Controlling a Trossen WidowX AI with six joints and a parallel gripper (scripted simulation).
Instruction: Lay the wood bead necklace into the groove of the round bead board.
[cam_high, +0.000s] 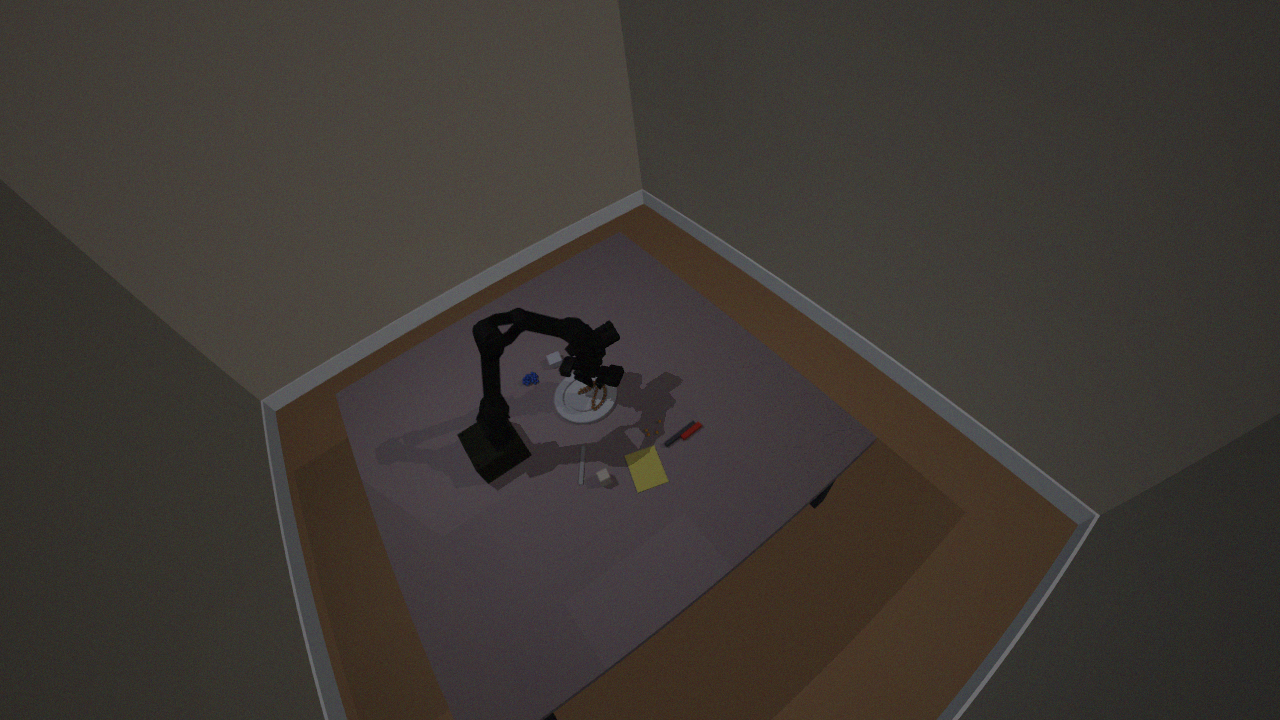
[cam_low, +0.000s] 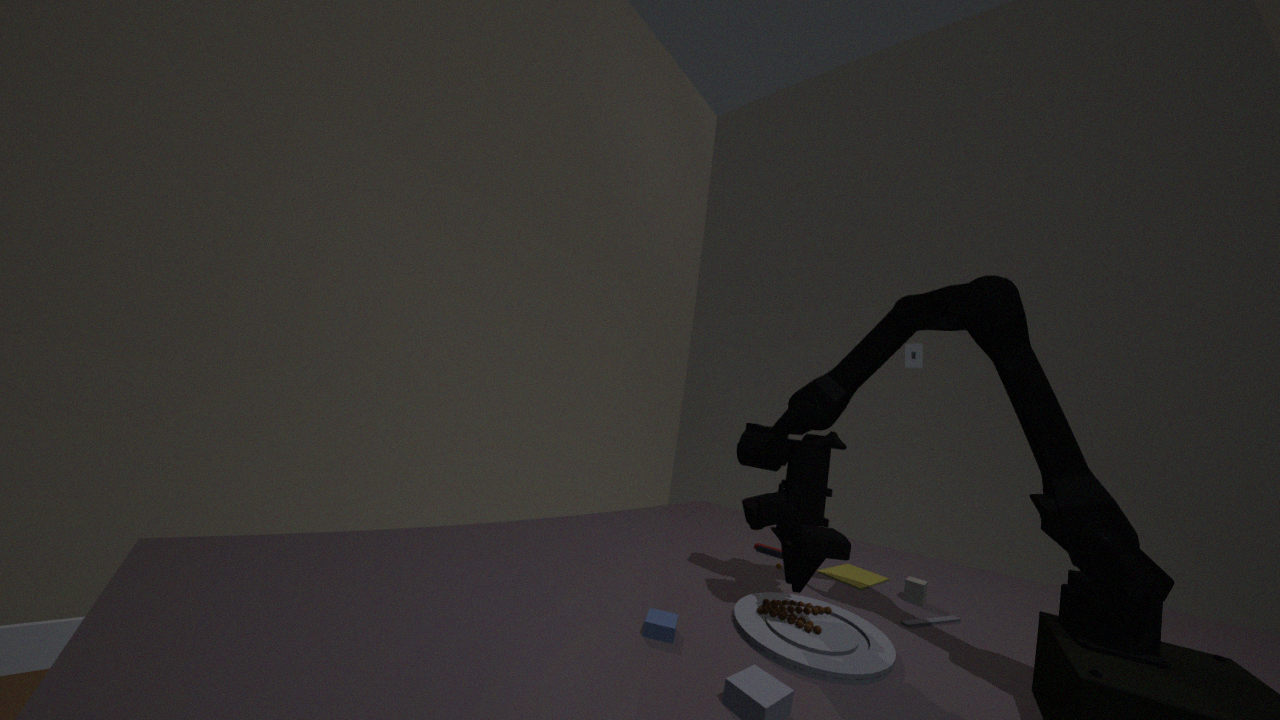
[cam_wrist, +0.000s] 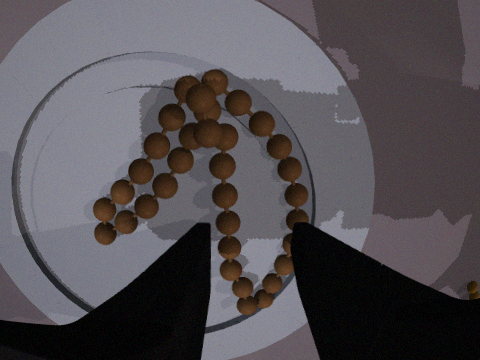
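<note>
Now: the round bead board 4 cm below my gripper tip, 3 cm to the left of it and 3 cm behind it. The rest, counted from my gripper tip: grey block (21 cm to the left, 3 cm below, 2 cm behind); then blue block (17 cm to the left, 11 cm ahead, 4 cm below); then thin stick (19 cm behind, 15 cm to the right, 4 cm below).
</note>
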